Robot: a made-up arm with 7 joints. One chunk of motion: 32 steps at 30 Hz.
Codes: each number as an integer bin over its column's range. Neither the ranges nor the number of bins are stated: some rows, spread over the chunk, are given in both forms.
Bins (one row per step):
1: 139 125 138 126 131 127 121
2: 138 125 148 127 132 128 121
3: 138 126 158 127 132 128 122
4: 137 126 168 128 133 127 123
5: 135 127 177 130 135 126 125
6: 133 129 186 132 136 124 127
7: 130 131 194 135 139 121 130
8: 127 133 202 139 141 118 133
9: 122 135 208 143 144 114 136
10: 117 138 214 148 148 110 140
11: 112 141 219 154 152 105 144
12: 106 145 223 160 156 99 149
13: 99 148 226 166 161 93 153
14: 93 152 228 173 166 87 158
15: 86 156 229 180 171 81 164
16: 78 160 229 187 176 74 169
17: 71 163 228 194 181 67 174
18: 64 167 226 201 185 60 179
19: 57 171 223 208 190 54 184
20: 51 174 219 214 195 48 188
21: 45 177 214 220 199 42 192
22: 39 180 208 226 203 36 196
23: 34 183 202 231 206 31 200
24: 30 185 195 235 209 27 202
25: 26 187 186 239 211 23 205
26: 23 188 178 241 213 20 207
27: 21 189 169 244 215 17 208
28: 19 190 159 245 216 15 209
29: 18 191 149 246 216 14 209
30: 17 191 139 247 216 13 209
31: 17 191 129 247 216 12 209
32: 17 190 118 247 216 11 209
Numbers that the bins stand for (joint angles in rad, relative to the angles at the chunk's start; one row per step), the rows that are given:
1: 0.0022 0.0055 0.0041 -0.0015 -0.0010 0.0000 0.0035
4: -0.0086 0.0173 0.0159 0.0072 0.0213 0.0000 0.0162
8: -0.0627 0.0999 0.0292 0.0551 0.1104 -0.0907 0.0802
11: -0.1439 0.1944 0.0359 0.1204 0.2329 -0.2218 0.1505
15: -0.2846 0.3714 0.0398 0.2335 0.4445 -0.4636 0.2783
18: -0.4036 0.5013 0.0386 0.3249 0.6004 -0.6753 0.3742
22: -0.5389 0.6547 0.0316 0.4338 0.8009 -0.9172 0.4829
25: -0.6093 0.7373 0.0229 0.4904 0.8900 -1.0482 0.5404
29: -0.6526 0.7845 0.0084 0.5208 0.9456 -1.1389 0.5660
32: -0.6580 0.7727 -0.0037 0.5252 0.9456 -1.1691 0.5660
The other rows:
2: -0.0032 0.0055 0.0080 0.0028 0.0101 0.0100 0.0035
3: -0.0032 0.0173 0.0120 0.0028 0.0101 0.0100 0.0098
5: -0.0194 0.0291 0.0194 0.0159 0.0435 -0.0101 0.0290
6: -0.0302 0.0527 0.0229 0.0246 0.0547 -0.0303 0.0418
7: -0.0465 0.0763 0.0261 0.0376 0.0881 -0.0605 0.0610
9: -0.0898 0.1235 0.0316 0.0725 0.1438 -0.1311 0.0993
10: -0.1168 0.1589 0.0339 0.0942 0.1883 -0.1714 0.1249
12: -0.1764 0.2416 0.0375 0.1465 0.2774 -0.2822 0.1824
13: -0.2142 0.2770 0.0386 0.1726 0.3331 -0.3427 0.2080
14: -0.2467 0.3242 0.0394 0.2031 0.3888 -0.4032 0.2400
16: -0.3279 0.4186 0.0398 0.2640 0.5002 -0.5342 0.3103
17: -0.3658 0.4540 0.0394 0.2945 0.5558 -0.6047 0.3422
19: -0.4415 0.5485 0.0375 0.3554 0.6561 -0.7358 0.4062
20: -0.4740 0.5839 0.0359 0.3815 0.7118 -0.7962 0.4317
21: -0.5065 0.6193 0.0339 0.4076 0.7563 -0.8567 0.4573
23: -0.5660 0.6901 0.0292 0.4555 0.8343 -0.9676 0.5084
24: -0.5876 0.7137 0.0265 0.4729 0.8677 -1.0079 0.5212
26: -0.6255 0.7491 0.0198 0.4991 0.9122 -1.0784 0.5532
27: -0.6364 0.7609 0.0163 0.5121 0.9345 -1.1087 0.5596
28: -0.6472 0.7727 0.0124 0.5165 0.9456 -1.1288 0.5660
30: -0.6580 0.7845 0.0045 0.5252 0.9456 -1.1490 0.5660
31: -0.6580 0.7845 0.0006 0.5252 0.9456 -1.1591 0.5660

